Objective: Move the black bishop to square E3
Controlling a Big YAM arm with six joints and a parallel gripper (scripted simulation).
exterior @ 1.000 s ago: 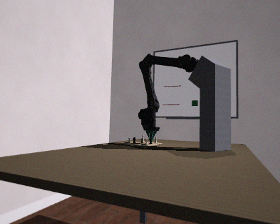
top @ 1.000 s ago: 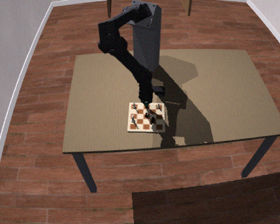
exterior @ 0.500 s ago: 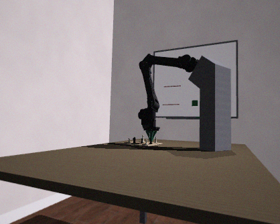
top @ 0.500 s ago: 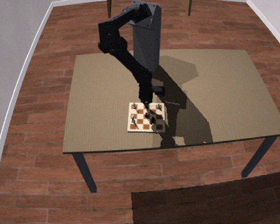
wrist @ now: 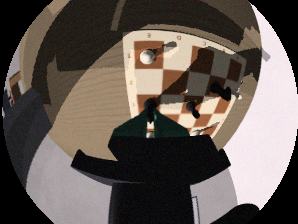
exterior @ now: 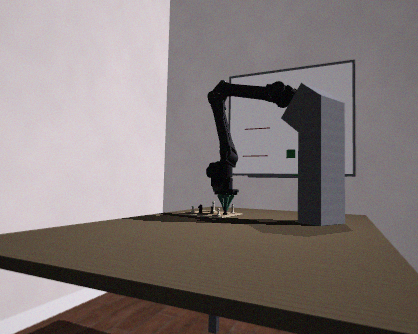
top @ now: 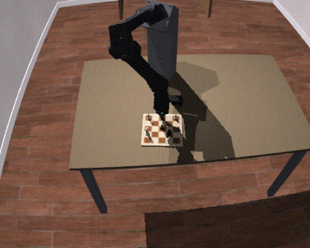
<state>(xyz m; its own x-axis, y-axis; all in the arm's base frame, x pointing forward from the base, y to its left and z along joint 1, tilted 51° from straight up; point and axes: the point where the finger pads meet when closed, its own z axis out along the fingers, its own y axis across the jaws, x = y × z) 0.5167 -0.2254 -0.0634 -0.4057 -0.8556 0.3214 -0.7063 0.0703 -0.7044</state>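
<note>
My hand is right at the black bishop. From my hand the other things lie so: chessboard: 6 cm ahead, 4 cm to the right, 3 cm below.
</note>
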